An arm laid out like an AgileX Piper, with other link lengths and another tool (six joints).
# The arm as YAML. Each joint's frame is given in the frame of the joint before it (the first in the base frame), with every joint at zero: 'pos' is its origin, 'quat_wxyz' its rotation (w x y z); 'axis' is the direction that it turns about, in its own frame. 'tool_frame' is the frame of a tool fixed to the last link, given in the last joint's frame.
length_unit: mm
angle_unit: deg
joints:
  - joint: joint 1
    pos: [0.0, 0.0, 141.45]
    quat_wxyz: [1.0, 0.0, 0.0, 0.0]
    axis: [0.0, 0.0, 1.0]
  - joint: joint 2
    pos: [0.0, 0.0, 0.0]
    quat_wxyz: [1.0, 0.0, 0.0, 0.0]
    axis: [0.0, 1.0, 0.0]
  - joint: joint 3
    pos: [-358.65, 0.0, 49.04]
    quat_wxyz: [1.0, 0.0, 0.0, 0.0]
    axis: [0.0, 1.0, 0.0]
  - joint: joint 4
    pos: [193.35, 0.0, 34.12]
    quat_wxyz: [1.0, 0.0, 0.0, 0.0]
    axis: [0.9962, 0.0, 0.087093]
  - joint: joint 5
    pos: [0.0, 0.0, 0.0]
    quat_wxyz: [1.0, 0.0, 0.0, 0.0]
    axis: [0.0, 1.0, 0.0]
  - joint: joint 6
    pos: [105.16, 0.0, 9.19]
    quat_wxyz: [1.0, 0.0, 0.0, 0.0]
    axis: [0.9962, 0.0, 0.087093]
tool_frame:
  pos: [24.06, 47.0, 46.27]
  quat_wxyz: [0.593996, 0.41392, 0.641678, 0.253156]
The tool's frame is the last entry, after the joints.
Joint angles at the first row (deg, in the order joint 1, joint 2, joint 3, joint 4, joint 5, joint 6):
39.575 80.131 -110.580 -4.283 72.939 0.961
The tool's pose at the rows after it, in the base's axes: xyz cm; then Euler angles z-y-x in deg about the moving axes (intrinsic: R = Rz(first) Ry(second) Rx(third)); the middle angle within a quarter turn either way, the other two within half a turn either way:
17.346, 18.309, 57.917, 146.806, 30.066, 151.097
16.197, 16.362, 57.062, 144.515, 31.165, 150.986
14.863, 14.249, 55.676, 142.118, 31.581, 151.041
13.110, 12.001, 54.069, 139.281, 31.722, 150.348
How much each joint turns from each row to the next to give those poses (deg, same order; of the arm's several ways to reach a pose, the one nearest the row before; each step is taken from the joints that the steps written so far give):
-0.321 -3.864 4.602 -2.430 -1.208 0.981
-1.005 -4.289 6.229 -1.802 -2.269 0.806
-1.854 -4.852 7.433 -0.924 -2.576 0.735
-2.630 -5.569 7.945 -0.072 -2.963 0.403

